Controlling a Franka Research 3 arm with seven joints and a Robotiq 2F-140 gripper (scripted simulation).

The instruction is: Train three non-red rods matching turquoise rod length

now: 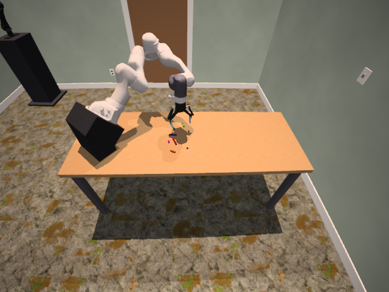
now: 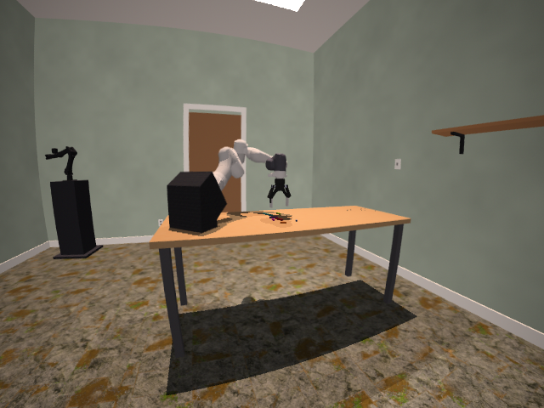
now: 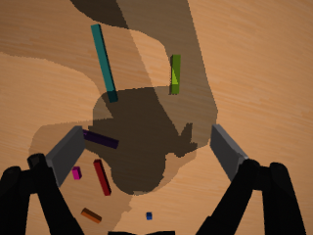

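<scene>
The blue rod lies 6 cm ahead of my hand, 19 cm to the right of it and 7 cm below it. Round my hand: lime rod (1 cm ahead, 7 cm to the left, 7 cm below); purple rod (6 cm behind, 6 cm to the right, 7 cm below); turquoise rod (8 cm behind, 5 cm to the left, 7 cm below).
</scene>
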